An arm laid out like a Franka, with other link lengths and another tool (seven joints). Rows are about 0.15 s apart.
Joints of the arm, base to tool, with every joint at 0 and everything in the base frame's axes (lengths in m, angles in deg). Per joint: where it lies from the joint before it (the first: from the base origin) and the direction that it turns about. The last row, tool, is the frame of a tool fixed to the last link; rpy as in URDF.
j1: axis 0 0 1 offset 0.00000 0.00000 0.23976
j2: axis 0 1 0 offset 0.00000 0.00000 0.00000
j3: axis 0 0 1 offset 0.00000 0.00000 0.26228
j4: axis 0 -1 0 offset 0.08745 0.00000 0.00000
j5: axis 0 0 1 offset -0.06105 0.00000 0.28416
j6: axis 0 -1 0 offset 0.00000 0.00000 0.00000
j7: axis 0 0 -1 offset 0.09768 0.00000 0.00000
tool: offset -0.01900 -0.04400 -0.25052 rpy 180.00 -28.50 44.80
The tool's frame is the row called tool.
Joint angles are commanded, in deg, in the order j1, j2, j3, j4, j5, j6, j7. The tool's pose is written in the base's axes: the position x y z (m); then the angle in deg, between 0 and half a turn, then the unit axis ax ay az. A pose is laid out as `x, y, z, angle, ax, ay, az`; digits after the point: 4 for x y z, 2 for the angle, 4 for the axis.
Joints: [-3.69 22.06 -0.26 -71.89 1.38 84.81 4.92]
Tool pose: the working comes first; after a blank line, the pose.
Where each joint sits with the arm in this pose, in the base's axes (m; each line is computed from the numbers above, not from the rounded line before):
j1: 0.0000 0.0000 0.2398
j2: 0.0000 0.0000 0.2398
j3: 0.0983 -0.0063 0.4828
j4: 0.1792 -0.0120 0.4500
j5: 0.4662 -0.0316 0.4913
j6: 0.4662 -0.0316 0.4913
j7: 0.5624 -0.0380 0.4758
the tool: 0.4978 -0.0703 0.2312

0.4978, -0.0703, 0.2312, 166.84, -0.9423, -0.2902, -0.1669
